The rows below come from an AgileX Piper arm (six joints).
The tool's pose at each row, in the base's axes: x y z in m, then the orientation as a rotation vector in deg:
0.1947, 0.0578, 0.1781, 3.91, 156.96, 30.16
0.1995, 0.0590, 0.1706, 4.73, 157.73, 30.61
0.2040, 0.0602, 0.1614, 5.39, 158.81, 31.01
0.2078, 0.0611, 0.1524, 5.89, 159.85, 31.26
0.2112, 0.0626, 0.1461, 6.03, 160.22, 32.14
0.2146, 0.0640, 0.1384, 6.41, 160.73, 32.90
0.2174, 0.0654, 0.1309, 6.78, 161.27, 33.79
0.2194, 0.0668, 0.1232, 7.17, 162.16, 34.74
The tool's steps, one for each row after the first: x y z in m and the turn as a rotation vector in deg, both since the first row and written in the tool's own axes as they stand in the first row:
-0.0019, -0.0017, 0.0086, -0.09, 0.74, 0.74
-0.0030, -0.0041, 0.0186, -0.11, 1.79, 1.41
-0.0035, -0.0066, 0.0281, -0.06, 2.79, 1.93
-0.0044, -0.0076, 0.0352, -0.57, 3.30, 2.21
-0.0049, -0.0092, 0.0436, -0.95, 3.90, 2.65
-0.0049, -0.0107, 0.0516, -1.41, 4.56, 3.11
-0.0041, -0.0123, 0.0595, -1.85, 5.57, 3.64

